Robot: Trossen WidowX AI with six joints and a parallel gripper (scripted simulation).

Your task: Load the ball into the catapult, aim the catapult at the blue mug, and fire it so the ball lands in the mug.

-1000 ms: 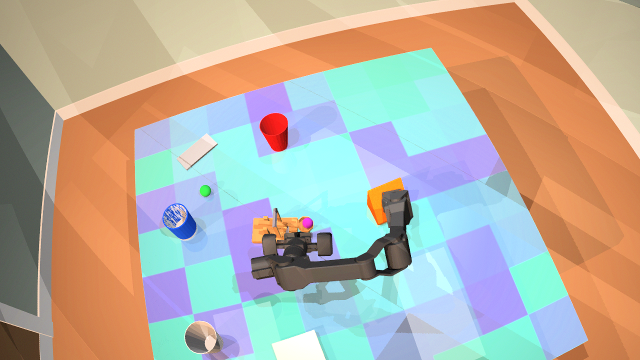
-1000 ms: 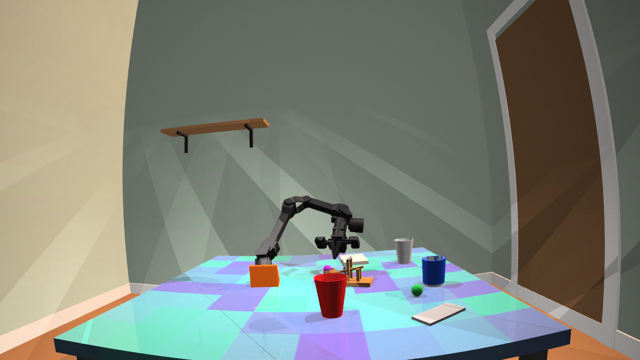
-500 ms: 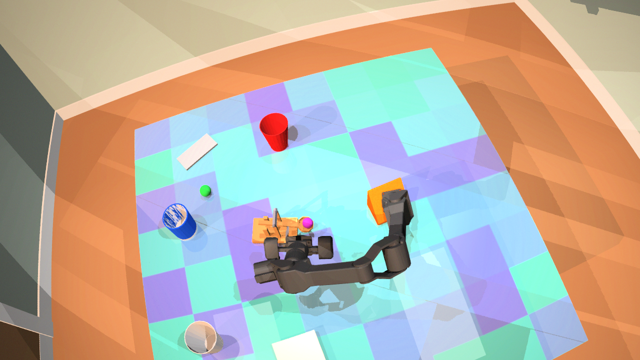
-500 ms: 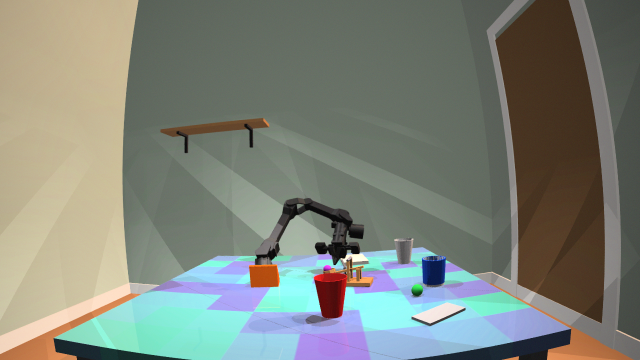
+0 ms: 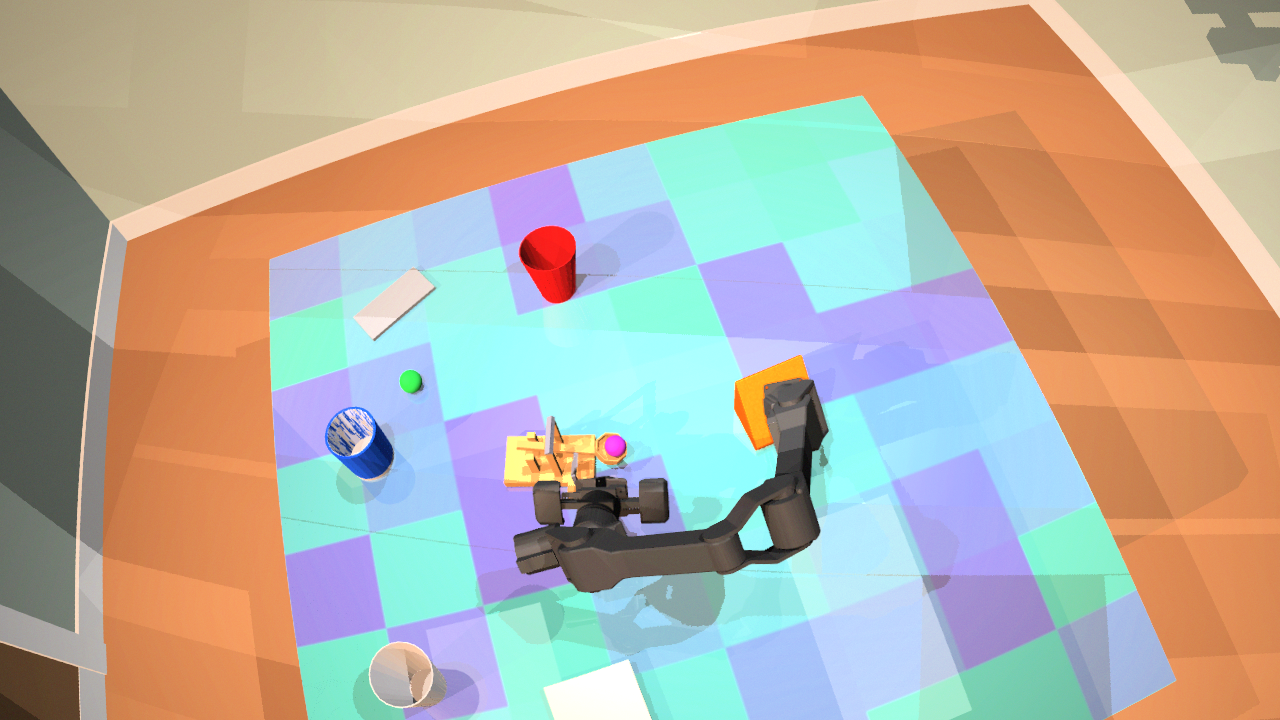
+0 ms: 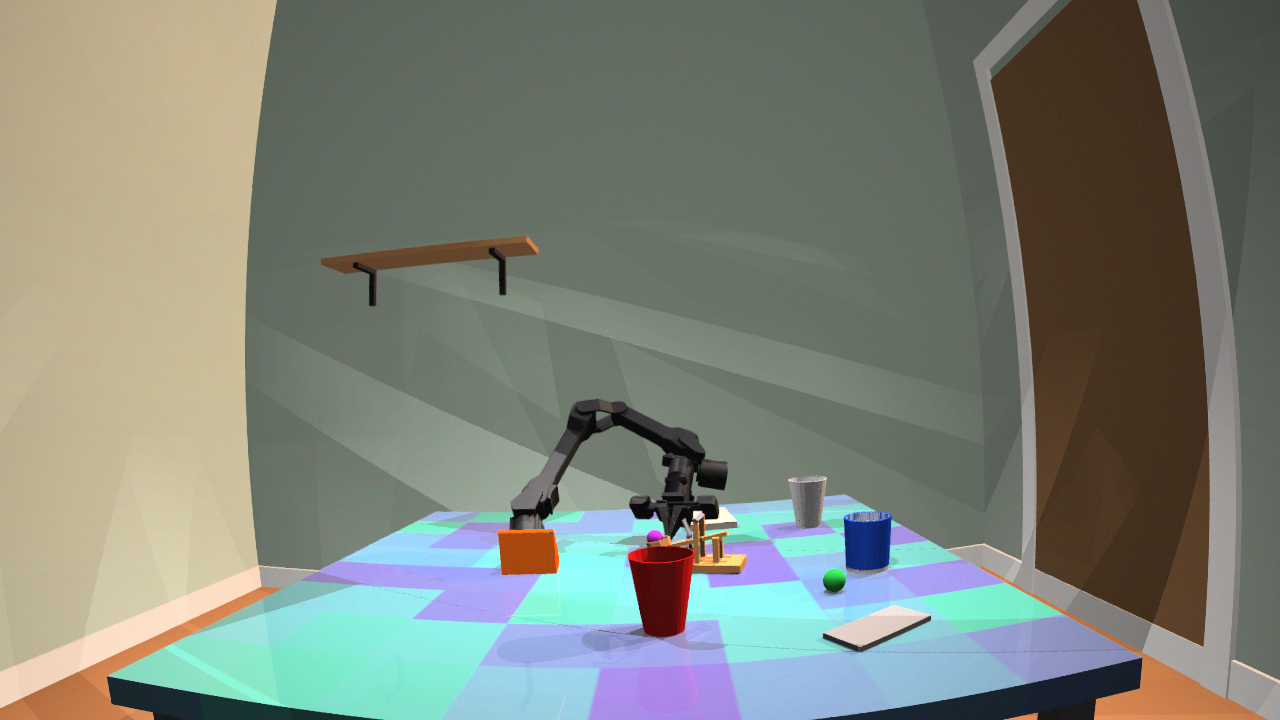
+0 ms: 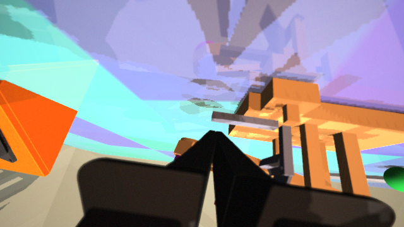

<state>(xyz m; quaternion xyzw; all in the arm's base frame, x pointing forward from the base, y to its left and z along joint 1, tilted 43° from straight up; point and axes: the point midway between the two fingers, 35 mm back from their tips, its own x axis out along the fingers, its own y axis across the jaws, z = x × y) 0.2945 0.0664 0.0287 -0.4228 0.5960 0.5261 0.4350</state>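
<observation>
My gripper tip is now 4 cm to the left of the magenta ball, 2 cm below it and 2 cm past it. Also, from my gripper tip: red cup 39 cm to the right, 1 cm below; then beige block 38 cm to the left, 9 cm ahead, 4 cm below; then catapult 4 cm to the right, 4 cm ahead, 1 cm above.
</observation>
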